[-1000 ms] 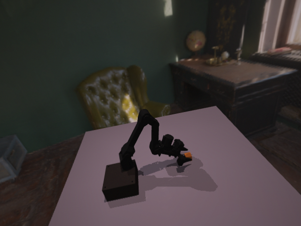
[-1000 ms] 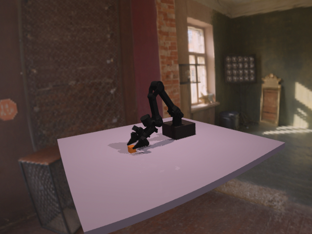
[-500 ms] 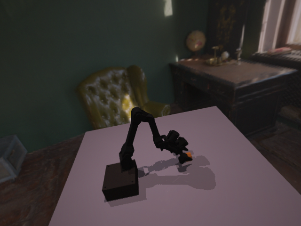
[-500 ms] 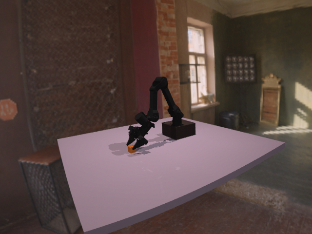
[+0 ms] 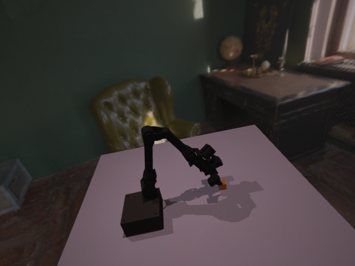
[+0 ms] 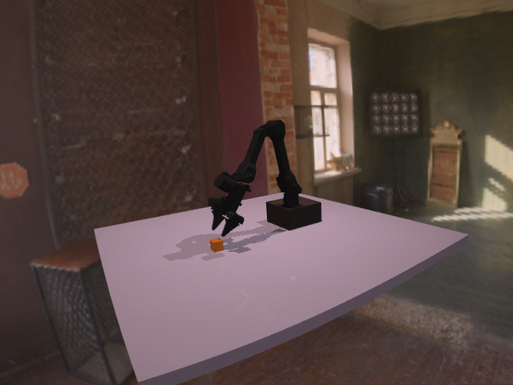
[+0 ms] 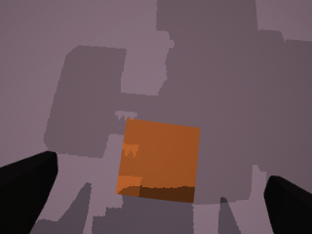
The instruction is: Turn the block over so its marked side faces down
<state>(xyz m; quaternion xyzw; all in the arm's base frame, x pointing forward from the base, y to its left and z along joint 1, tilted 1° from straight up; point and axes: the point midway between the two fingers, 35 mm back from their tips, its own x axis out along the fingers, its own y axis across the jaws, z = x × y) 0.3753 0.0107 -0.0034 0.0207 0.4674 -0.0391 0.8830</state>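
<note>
Now: gripper tip 5 cm above the block.
</note>
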